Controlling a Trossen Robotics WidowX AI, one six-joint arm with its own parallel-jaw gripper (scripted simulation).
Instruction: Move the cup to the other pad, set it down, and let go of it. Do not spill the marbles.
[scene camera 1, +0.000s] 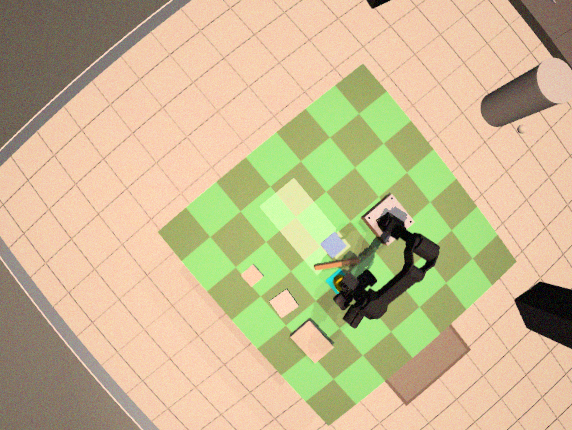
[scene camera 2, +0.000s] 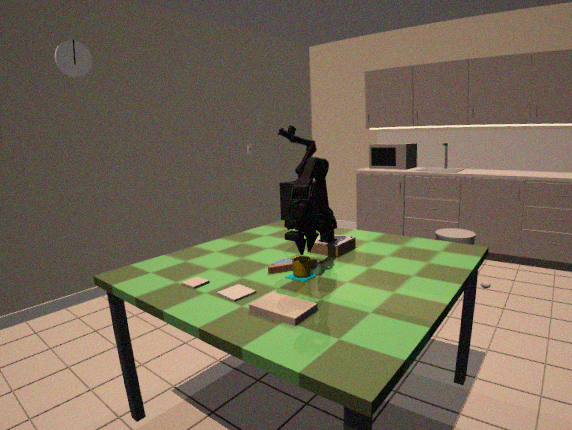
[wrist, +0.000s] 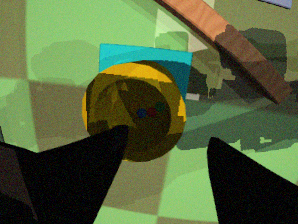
Note:
In view: my gripper (scene camera 2: 305, 253).
My gripper also shows in scene camera 1 (scene camera 1: 349, 283) and in the wrist view (wrist: 168, 139).

